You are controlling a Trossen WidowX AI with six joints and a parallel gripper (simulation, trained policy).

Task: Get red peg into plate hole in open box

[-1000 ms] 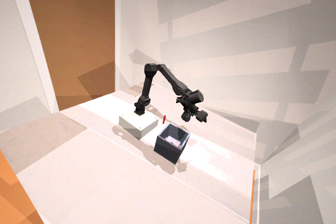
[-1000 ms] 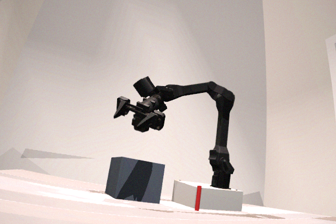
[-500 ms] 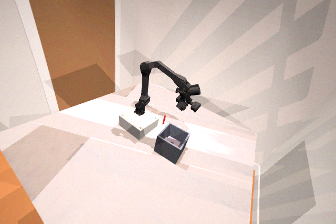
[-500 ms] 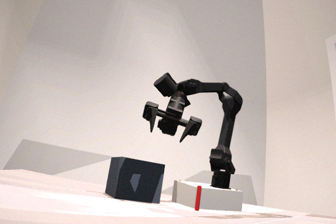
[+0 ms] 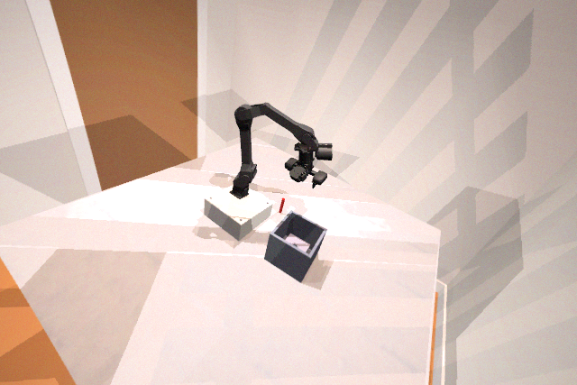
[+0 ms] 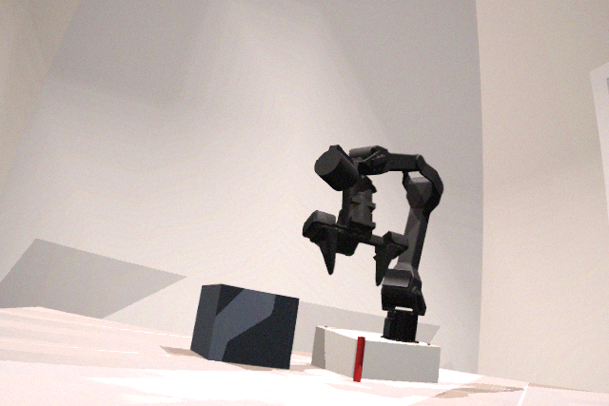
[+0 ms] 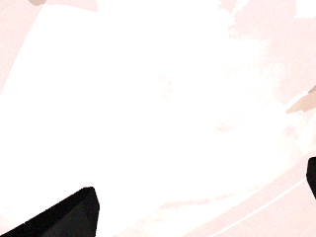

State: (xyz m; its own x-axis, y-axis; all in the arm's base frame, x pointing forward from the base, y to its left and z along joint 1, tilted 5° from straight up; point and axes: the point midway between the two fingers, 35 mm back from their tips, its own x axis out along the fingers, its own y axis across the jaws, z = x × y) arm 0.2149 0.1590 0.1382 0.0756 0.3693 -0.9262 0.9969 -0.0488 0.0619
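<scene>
Right now my gripper tip is 6 cm past the red peg, 6 cm to the left of it and 13 cm above it. From my gripper tip the other things lie so: pale plate: 12 cm ahead, 23 cm to the right, 13 cm below.
</scene>
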